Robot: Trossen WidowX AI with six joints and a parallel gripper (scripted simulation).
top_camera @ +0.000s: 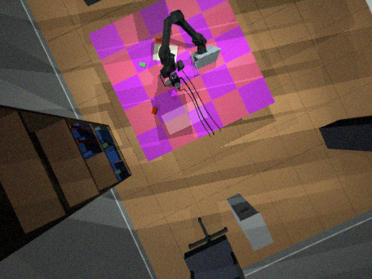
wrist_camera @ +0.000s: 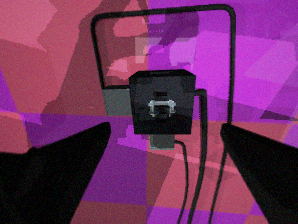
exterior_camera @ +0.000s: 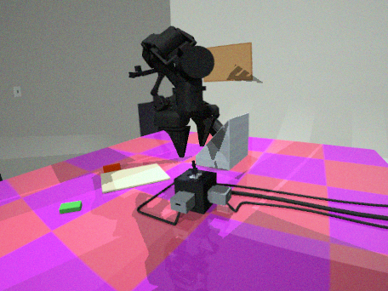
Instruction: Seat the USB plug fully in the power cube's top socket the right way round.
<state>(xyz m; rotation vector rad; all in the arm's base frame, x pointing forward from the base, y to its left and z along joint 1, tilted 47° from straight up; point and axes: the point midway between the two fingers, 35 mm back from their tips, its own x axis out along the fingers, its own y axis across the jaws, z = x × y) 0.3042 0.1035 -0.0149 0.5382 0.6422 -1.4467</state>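
Right now my gripper tip is 40 mm above the USB plug. The rest, counted from my gripper tip: green block 220 mm ahead, 250 mm to the right, 130 mm below; then white flat pad 20 mm behind, 260 mm to the right, 130 mm below.
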